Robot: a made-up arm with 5 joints. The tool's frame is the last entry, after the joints. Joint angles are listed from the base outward. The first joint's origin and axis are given. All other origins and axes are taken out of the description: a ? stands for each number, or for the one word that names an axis. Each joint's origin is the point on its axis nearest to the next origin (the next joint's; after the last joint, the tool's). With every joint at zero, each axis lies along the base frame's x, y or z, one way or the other. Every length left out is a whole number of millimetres.
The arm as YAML. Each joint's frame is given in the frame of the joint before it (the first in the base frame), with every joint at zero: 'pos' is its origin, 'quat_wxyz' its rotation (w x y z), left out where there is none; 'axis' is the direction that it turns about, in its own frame. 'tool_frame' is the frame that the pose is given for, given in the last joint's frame.
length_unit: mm
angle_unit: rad
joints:
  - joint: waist
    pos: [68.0, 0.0, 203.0]
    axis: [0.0, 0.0, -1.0]
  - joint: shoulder
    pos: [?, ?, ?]
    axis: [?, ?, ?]
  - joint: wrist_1
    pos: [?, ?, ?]
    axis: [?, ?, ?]
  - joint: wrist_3
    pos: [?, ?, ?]
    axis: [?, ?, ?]
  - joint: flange
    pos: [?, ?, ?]
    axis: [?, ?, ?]
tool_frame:
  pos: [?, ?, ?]
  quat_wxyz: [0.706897, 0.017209, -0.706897, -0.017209]
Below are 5 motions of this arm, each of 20 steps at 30 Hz.
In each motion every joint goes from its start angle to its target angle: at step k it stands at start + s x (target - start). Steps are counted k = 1, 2, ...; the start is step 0. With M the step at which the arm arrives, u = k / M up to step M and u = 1 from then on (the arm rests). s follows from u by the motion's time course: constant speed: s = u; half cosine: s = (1 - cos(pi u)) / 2; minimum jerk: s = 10 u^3 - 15 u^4 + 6 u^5.
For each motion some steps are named. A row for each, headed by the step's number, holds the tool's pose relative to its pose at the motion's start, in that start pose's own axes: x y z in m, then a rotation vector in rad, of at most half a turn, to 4 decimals.
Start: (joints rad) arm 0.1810 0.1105 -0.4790 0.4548 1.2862
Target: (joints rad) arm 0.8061 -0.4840 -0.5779 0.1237 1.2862
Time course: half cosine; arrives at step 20
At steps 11, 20:
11: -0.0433 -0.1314 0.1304 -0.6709 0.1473 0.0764
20: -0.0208 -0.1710 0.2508 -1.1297 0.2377 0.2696

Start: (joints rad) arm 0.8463 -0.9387 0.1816 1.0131 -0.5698
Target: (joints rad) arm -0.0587 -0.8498 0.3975 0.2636 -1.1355
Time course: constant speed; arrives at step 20
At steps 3, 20:
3: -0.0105 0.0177 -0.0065 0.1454 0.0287 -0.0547
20: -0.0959 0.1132 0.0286 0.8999 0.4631 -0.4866

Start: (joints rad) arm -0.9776 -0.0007 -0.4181 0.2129 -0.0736
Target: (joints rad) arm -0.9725 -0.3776 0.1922 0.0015 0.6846
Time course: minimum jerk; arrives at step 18
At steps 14, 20:
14: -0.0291 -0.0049 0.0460 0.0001 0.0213 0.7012
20: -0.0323 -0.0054 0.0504 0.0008 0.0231 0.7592

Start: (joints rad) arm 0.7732 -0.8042 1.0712 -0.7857 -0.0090
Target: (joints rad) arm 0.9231 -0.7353 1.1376 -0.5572 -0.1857
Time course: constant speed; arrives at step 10
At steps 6, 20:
6: -0.0274 -0.0210 0.0071 -0.1063 0.2077 -0.0697
20: -0.0444 -0.0353 0.0152 -0.1937 0.3387 -0.1246

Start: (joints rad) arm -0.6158 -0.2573 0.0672 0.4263 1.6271
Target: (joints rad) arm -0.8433 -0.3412 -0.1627 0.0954 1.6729
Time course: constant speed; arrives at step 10
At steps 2, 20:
2: 0.0131 -0.0206 0.0099 -0.1295 -0.0433 0.0169
20: 0.0567 -0.0936 0.0733 -0.6486 -0.2109 0.0241

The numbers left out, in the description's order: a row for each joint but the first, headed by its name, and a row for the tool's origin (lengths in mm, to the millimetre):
shoulder: xyz 26.0 8.0 0.0, axis 0.0 1.0 0.0
wrist_1: xyz 38.0 0.0 152.0, axis 0.0 1.0 0.0
wrist_3: xyz 200.0 0.0 8.0, axis 0.0 1.0 0.0
flange: xyz 80.0 0.0 0.0, axis -1.0 0.0 0.0
tool: xyz 0.0 0.0 0.0

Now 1 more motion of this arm.
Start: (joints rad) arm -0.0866 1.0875 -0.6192 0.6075 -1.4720
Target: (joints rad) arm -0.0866 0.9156 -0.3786 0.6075 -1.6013
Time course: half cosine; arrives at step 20
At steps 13, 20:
13: -0.0004 -0.0083 0.0135 -0.0500 0.0002 -0.0940
20: -0.0006 -0.0122 0.0188 -0.0687 -0.0010 -0.1292

